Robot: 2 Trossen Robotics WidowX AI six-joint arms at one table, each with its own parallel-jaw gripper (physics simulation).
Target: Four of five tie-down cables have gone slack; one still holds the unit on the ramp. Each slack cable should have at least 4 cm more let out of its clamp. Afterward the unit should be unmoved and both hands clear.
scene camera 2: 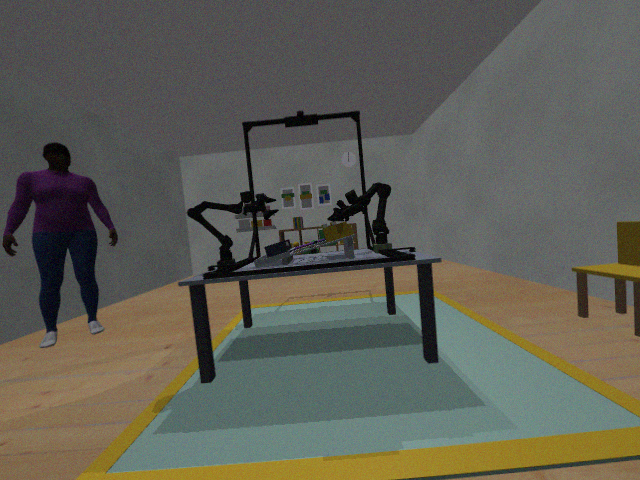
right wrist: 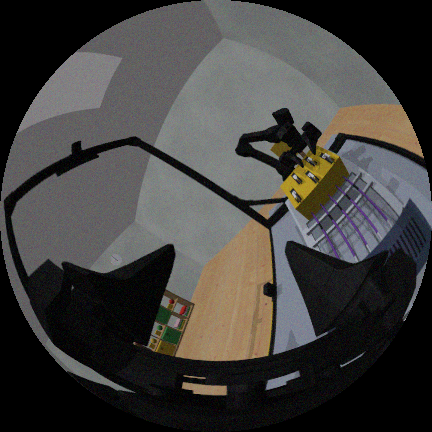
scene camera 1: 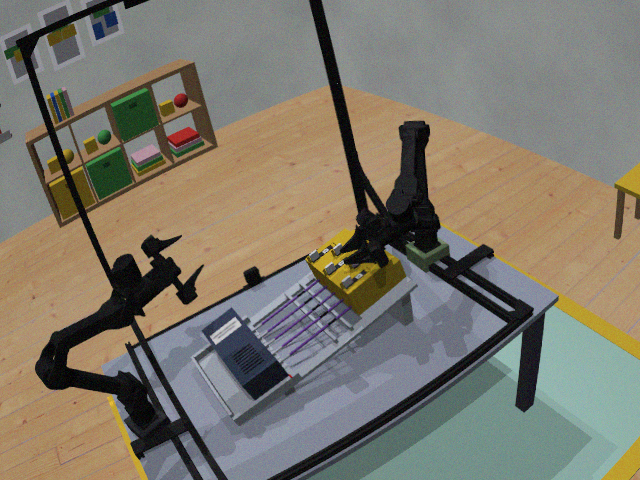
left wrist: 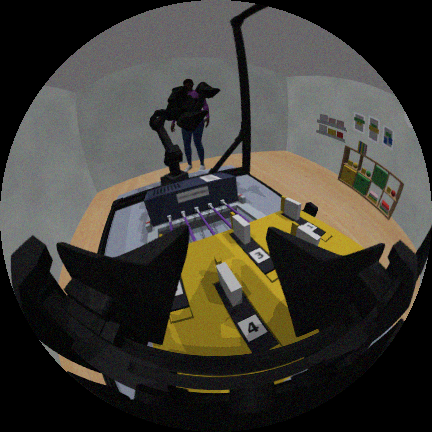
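The dark blue unit point(scene camera 1: 247, 356) point(left wrist: 172, 200) point(right wrist: 412, 235) rests low on the grey ramp point(scene camera 1: 362, 329). Purple cables point(scene camera 1: 320, 331) point(left wrist: 205, 221) run from it to the yellow clamp block point(scene camera 1: 379, 289) point(left wrist: 200, 305) point(right wrist: 320, 195). In the left wrist view, the pale levers of clamp 4 point(left wrist: 230, 284), clamp 3 point(left wrist: 241, 228) and clamp 1 point(left wrist: 292, 208) stand up; a finger partly hides clamp 2's lever point(left wrist: 308, 235) and clamp 5's label. My left gripper point(scene camera 1: 345, 257) point(left wrist: 228, 232) is open and empty over the block, fingers either side of clamp 4's line. My right gripper point(scene camera 1: 191, 251) point(right wrist: 231, 249) is open, empty and raised, away from the unit.
A black frame post point(scene camera 1: 337, 103) rises behind the block, close to my left arm. Black rails point(scene camera 1: 413, 395) run along the table edges. A small black camera-like box point(scene camera 1: 252, 275) sits at the far edge. A person point(scene camera 2: 62, 206) stands off to the left in scene camera 2.
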